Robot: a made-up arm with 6 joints. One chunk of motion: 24 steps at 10 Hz.
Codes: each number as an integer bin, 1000 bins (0 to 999) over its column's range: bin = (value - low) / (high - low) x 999, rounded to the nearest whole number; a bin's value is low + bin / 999 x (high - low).
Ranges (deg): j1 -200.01..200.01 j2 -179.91..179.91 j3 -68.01..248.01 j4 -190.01..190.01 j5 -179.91..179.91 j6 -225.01..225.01
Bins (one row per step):
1: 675 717 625 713 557 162
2: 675 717 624 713 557 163
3: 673 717 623 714 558 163
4: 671 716 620 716 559 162
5: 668 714 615 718 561 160
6: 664 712 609 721 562 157
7: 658 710 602 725 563 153
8: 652 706 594 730 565 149
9: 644 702 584 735 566 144
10: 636 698 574 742 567 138
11: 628 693 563 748 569 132
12: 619 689 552 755 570 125
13: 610 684 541 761 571 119
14: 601 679 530 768 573 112
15: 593 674 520 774 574 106
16: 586 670 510 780 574 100
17: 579 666 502 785 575 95
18: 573 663 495 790 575 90
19: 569 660 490 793 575 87
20: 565 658 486 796 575 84
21: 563 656 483 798 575 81
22: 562 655 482 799 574 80
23: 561 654 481 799 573 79
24: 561 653 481 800 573 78
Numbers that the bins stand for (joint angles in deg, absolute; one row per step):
1: 70.27 78.34 129.70 81.22 20.71 -152.03
2: 70.27 78.34 129.38 81.22 20.71 -151.58
3: 69.47 78.34 129.07 81.60 21.07 -151.58
4: 68.67 77.98 128.12 82.36 21.43 -152.03
5: 67.47 77.26 126.54 83.12 22.15 -152.93
6: 65.87 76.54 124.64 84.26 22.51 -154.29
7: 63.47 75.82 122.42 85.78 22.87 -156.09
8: 61.06 74.38 119.89 87.68 23.59 -157.89
9: 57.86 72.94 116.73 89.58 23.95 -160.14
10: 54.66 71.50 113.57 92.25 24.31 -162.85
11: 51.45 69.69 110.09 94.53 25.03 -165.55
12: 47.85 68.25 106.61 97.19 25.39 -168.70
13: 44.25 66.45 103.13 99.47 25.75 -171.40
14: 40.64 64.65 99.65 102.14 26.47 -174.56
15: 37.44 62.85 96.48 104.42 26.83 -177.26
16: 34.64 61.41 93.32 106.70 26.83 -179.96
17: 31.83 59.97 90.79 108.60 27.19 -182.22
18: 29.43 58.89 88.58 110.51 27.19 -184.47
19: 27.83 57.81 86.99 111.65 27.19 -185.82
20: 26.23 57.09 85.73 112.79 27.19 -187.17
21: 25.43 56.37 84.78 113.55 27.19 -188.52
22: 25.03 56.01 84.46 113.93 26.83 -188.97
23: 24.63 55.65 84.15 113.93 26.47 -189.42
24: 24.63 55.29 84.15 114.31 26.47 -189.87

